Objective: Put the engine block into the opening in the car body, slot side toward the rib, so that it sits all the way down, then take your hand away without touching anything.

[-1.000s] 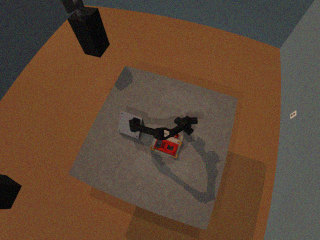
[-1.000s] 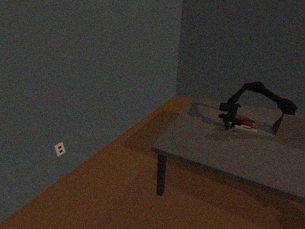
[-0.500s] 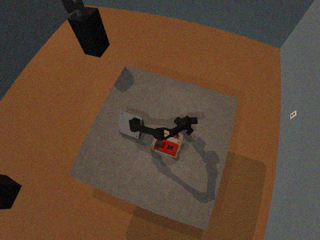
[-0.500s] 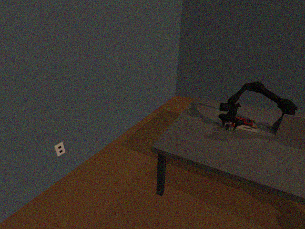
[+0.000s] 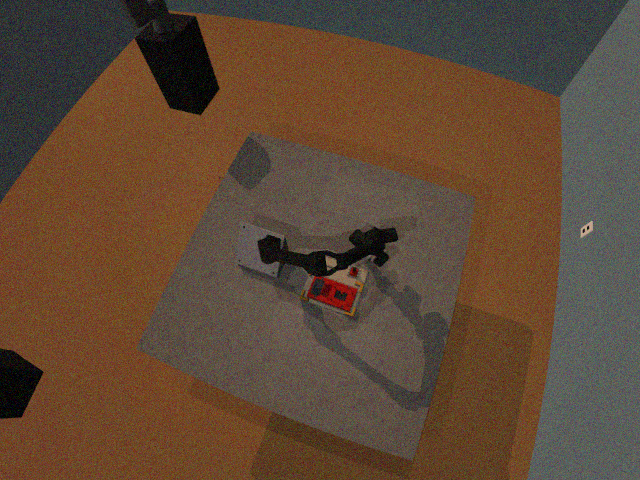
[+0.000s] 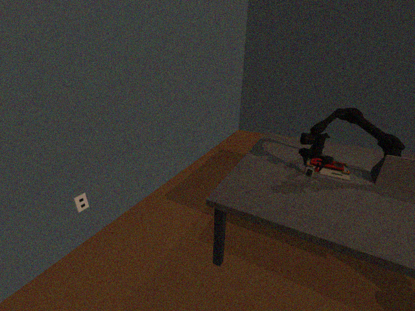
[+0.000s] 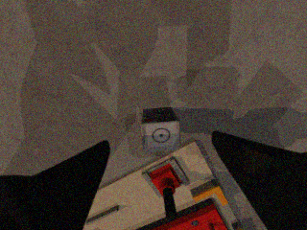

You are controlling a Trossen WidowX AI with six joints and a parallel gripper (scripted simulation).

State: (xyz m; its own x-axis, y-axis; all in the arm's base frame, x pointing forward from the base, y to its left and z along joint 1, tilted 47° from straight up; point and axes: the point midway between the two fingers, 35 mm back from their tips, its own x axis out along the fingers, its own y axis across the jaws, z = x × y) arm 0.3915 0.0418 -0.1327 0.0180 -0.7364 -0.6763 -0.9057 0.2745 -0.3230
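Now: the engine block 3 cm below my gripper tip and 1 cm to the right of it.
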